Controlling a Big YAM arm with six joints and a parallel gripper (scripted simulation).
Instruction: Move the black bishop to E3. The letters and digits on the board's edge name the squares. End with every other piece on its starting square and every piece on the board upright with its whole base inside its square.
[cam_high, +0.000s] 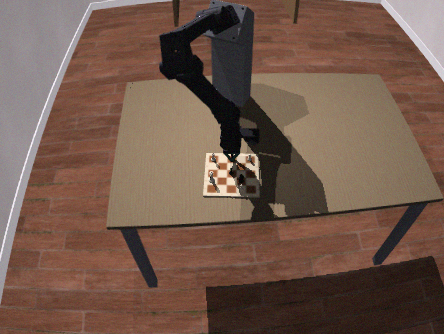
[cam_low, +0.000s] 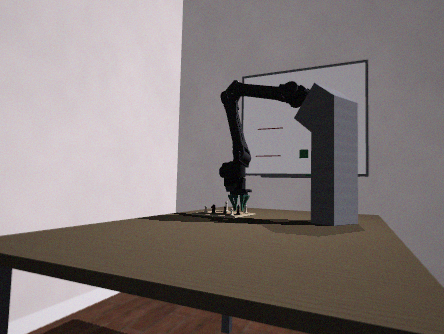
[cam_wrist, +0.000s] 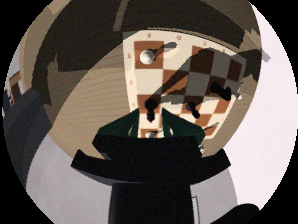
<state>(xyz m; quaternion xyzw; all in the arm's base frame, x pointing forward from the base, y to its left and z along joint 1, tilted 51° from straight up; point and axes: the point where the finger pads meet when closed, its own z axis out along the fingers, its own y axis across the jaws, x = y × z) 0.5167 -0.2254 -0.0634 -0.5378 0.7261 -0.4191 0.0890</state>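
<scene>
The black bishop lies right at my hand. From my hand the other things lie so: chessboard 60 mm ahead, 40 mm to the right, 30 mm below.
</scene>
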